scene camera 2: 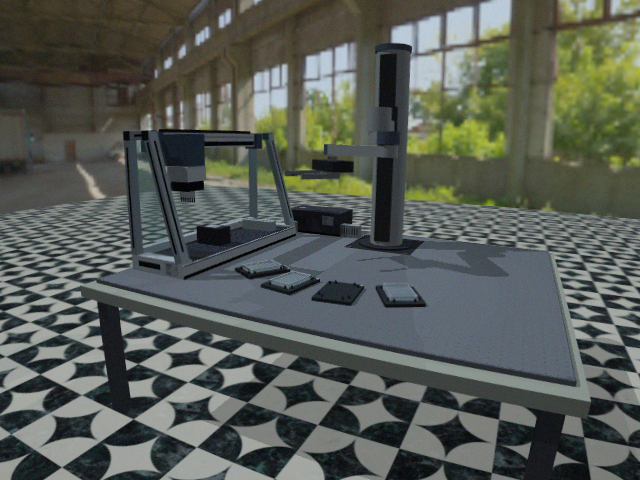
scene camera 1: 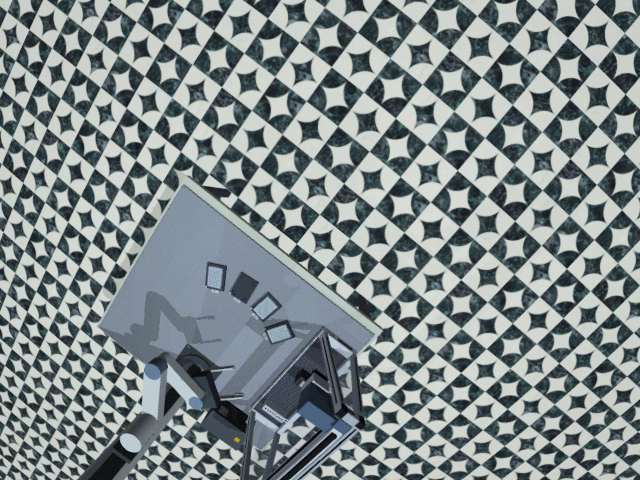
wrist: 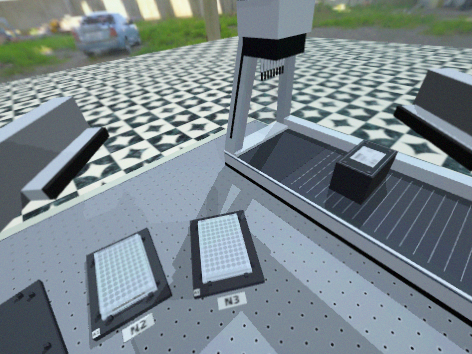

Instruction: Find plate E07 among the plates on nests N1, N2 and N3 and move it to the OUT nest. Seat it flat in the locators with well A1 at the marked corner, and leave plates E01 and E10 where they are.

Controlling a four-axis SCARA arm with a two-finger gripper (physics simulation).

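Pixels of known places: gripper, fingertip midpoint: [scene camera 2: 292,174] [scene camera 1: 238,382] [wrist: 249,104]; arm's base, link origin: [scene camera 2: 385,246] [scene camera 1: 195,369].
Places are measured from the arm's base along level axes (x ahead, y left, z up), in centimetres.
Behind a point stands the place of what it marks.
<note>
My gripper [scene camera 1: 237,381] {y -22.0, x 49.8, z 35.3 cm} [scene camera 2: 295,174] {y -22.0, x 49.8, z 35.3 cm} [wrist: 249,104] {y -22.0, x 49.8, z 35.3 cm} is open and empty, high above the table beside the column. In the wrist view a pale 96-well plate [wrist: 125,275] {y -10.6, x 70.4, z 3.2 cm} lies in nest N2 [wrist: 161,291] {y -14.2, x 63.9, z 2.5 cm}, and another pale plate [wrist: 224,247] {y -26.8, x 62.5, z 3.4 cm} lies in nest N3 [wrist: 256,270] {y -28.3, x 55.6, z 2.5 cm}. Both look flat, with A1 tags at the nests' near left corners. A dark nest [scene camera 1: 244,287] {y 6.9, x 73.6, z 2.4 cm} [scene camera 2: 338,292] {y 7.5, x 74.2, z 2.5 cm} [wrist: 30,320] {y 3.7, x 74.1, z 2.5 cm} holds no plate. Beyond it a third plate [scene camera 1: 215,275] {y 25.0, x 68.8, z 3.9 cm} [scene camera 2: 399,291] {y 24.9, x 68.0, z 3.6 cm} lies in the end nest [scene camera 2: 413,303] {y 30.6, x 72.9, z 2.4 cm}. The labels of these last two nests and all plate IDs are unreadable.
A gantry frame [scene camera 1: 330,372] {y -53.0, x 83.2, z 33.1 cm} [scene camera 2: 168,206] {y -50.9, x 84.2, z 26.0 cm} stands on the table [scene camera 1: 170,242] {y 60.0, x 65.6, z 1.4 cm} [scene camera 2: 480,330] {y 50.6, x 81.6, z 1.3 cm} next to N3. A black block [scene camera 2: 213,234] {y -54.6, x 56.5, z 10.7 cm} [wrist: 362,172] {y -51.8, x 51.5, z 13.2 cm} sits on its deck. A dark box [scene camera 1: 224,426] {y -37.9, x -8.9, z 12.8 cm} [scene camera 2: 315,219] {y -38.4, x -3.6, z 8.8 cm} stands near the arm's column [scene camera 2: 403,155] {y 7.0, x 2.8, z 42.4 cm}.
</note>
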